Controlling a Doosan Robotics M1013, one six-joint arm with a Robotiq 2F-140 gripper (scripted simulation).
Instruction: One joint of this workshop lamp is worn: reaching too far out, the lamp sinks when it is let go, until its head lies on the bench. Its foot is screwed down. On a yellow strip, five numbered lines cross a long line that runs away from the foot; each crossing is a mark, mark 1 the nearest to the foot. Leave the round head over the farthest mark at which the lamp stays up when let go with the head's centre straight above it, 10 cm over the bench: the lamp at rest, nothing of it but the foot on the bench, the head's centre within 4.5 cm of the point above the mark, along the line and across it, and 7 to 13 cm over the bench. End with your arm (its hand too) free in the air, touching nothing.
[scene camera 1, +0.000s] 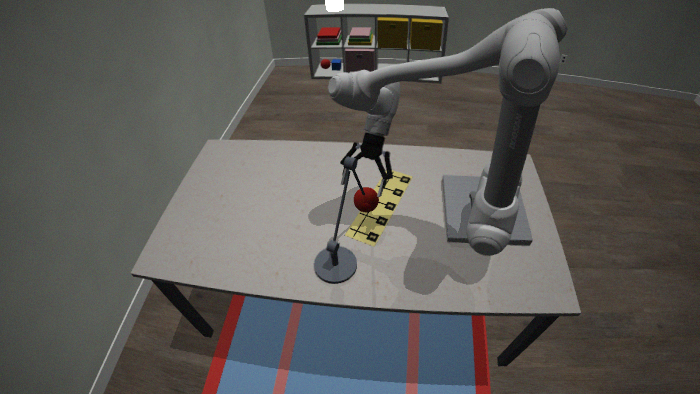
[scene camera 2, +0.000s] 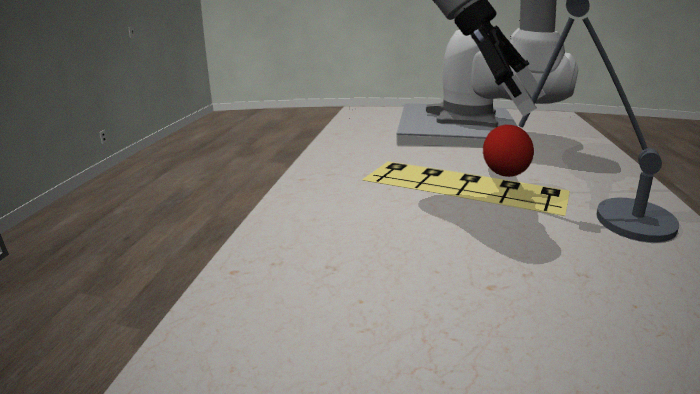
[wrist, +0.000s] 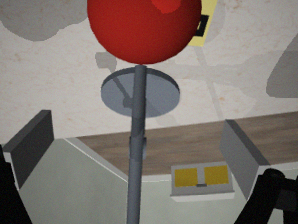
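A lamp head is visible (scene camera 2: 508, 150), as are a yellow strip (scene camera 2: 533, 197), (scene camera 1: 367, 227) and a grey foot (scene camera 2: 648, 222), (scene camera 1: 343, 266), (wrist: 162, 93). I also see my gripper (scene camera 2: 535, 104), (scene camera 1: 360, 190), (wrist: 137, 130).
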